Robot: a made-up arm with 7 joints.
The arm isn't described. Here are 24 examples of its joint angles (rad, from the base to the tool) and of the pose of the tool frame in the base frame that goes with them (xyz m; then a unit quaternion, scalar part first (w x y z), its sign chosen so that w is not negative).
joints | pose
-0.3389 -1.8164 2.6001 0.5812 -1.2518 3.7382 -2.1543 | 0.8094 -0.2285 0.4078 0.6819 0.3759 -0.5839 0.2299
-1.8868 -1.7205 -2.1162 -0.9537 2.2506 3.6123 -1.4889 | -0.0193 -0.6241 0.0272 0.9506 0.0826 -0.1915 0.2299
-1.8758 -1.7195 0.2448 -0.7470 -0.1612 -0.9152 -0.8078 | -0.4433 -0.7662 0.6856 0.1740 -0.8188 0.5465 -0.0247
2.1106 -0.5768 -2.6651 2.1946 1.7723 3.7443 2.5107 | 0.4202 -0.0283 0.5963 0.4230 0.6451 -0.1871 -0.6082
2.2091 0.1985 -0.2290 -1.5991 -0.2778 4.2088 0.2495 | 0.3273 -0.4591 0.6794 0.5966 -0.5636 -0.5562 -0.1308
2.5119 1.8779 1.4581 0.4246 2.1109 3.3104 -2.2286 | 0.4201 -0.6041 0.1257 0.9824 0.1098 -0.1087 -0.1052
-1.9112 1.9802 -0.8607 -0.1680 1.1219 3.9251 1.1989 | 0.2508 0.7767 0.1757 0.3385 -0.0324 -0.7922 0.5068
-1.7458 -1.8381 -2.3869 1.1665 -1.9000 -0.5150 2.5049 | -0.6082 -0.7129 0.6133 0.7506 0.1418 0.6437 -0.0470
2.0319 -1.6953 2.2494 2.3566 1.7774 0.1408 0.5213 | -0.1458 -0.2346 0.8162 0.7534 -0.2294 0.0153 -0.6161
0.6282 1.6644 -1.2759 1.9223 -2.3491 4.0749 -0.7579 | 0.0604 -0.6443 0.6786 0.3802 -0.5637 0.3239 0.6578
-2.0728 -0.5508 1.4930 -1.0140 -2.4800 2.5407 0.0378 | -0.4660 0.1377 1.0519 0.9940 -0.0161 -0.0455 -0.0986
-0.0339 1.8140 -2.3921 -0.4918 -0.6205 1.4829 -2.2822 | -0.8352 0.2334 0.5718 0.2171 0.5480 -0.4261 -0.6862
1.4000 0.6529 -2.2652 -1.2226 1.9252 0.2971 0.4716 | -0.3396 0.0199 1.2297 0.2592 -0.3891 -0.3847 -0.7959
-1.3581 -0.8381 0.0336 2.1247 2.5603 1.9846 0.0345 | 0.1323 -0.2382 0.1032 0.1300 -0.3893 -0.9118 -0.0087
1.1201 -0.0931 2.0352 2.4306 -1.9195 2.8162 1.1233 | -0.3868 -0.1666 0.5211 0.3193 0.4991 -0.6636 0.4566
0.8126 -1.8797 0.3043 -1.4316 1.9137 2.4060 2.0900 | 0.5425 0.3501 0.7457 0.5868 0.5158 0.3146 0.5391
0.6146 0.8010 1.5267 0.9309 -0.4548 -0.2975 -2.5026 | -0.6871 0.0927 1.0365 0.5859 -0.5241 0.6090 0.1055
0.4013 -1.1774 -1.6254 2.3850 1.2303 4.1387 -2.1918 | 0.0801 -0.3605 0.3329 0.8189 -0.3652 -0.0327 -0.4416
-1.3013 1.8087 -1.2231 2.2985 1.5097 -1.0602 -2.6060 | -0.3667 -0.1661 0.7552 0.5284 -0.0926 0.6675 0.5165
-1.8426 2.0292 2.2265 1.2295 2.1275 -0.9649 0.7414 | 0.3701 0.1455 -0.2588 0.0808 0.5922 -0.2892 -0.7477
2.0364 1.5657 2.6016 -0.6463 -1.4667 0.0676 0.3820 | 0.6683 -0.5478 0.8503 0.8587 0.2882 -0.4238 -0.0015
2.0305 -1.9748 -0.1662 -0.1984 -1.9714 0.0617 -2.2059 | -0.5221 0.8349 0.2717 0.8615 -0.3583 0.3464 -0.0969
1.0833 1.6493 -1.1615 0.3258 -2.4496 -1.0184 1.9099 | -0.4017 -0.9016 0.4921 0.2317 -0.3386 -0.8012 -0.4356
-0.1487 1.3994 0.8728 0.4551 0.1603 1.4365 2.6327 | -0.8629 0.1960 0.7712 0.8592 -0.3250 -0.3949 0.0153
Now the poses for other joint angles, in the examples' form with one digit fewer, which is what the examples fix.
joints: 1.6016 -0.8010 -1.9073 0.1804 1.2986 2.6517 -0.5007
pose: 0.192 0.554 1.072 0.280 0.231 0.024 -0.932
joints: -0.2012 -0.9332 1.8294 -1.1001 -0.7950 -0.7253 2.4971
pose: 0.452 -0.700 0.631 0.357 -0.040 0.756 0.547
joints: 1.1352 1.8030 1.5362 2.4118 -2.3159 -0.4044 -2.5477
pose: -0.437 0.288 0.373 0.832 0.467 -0.177 -0.241
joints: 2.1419 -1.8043 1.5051 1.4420 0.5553 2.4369 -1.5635
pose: -0.616 0.081 0.259 0.448 -0.340 -0.825 0.050
